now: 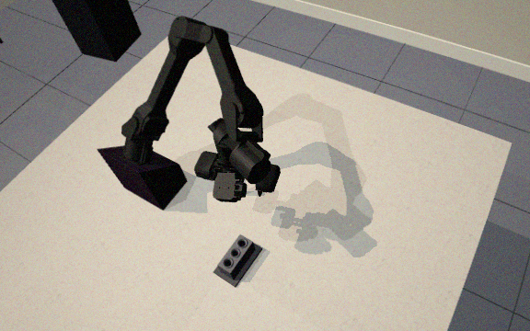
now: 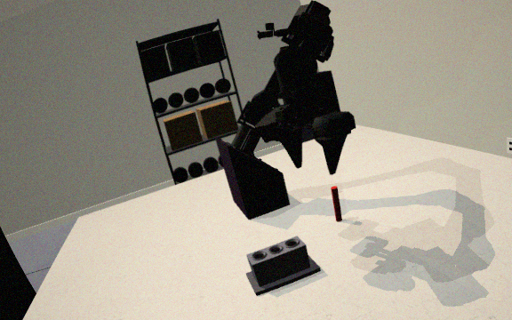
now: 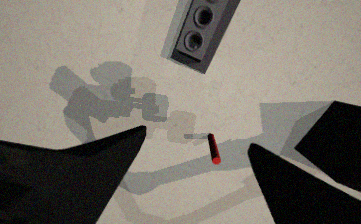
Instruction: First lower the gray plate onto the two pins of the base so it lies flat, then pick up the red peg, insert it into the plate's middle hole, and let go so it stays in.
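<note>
Now: the red peg 11 cm below my gripper tip, 7 cm to the left of it and 5 cm behind it. From my gripper tip the other things lie so: base: 15 cm below, 12 cm to the right, 2 cm ahead; gray plate: 12 cm to the right, 11 cm below, 2 cm ahead.
</note>
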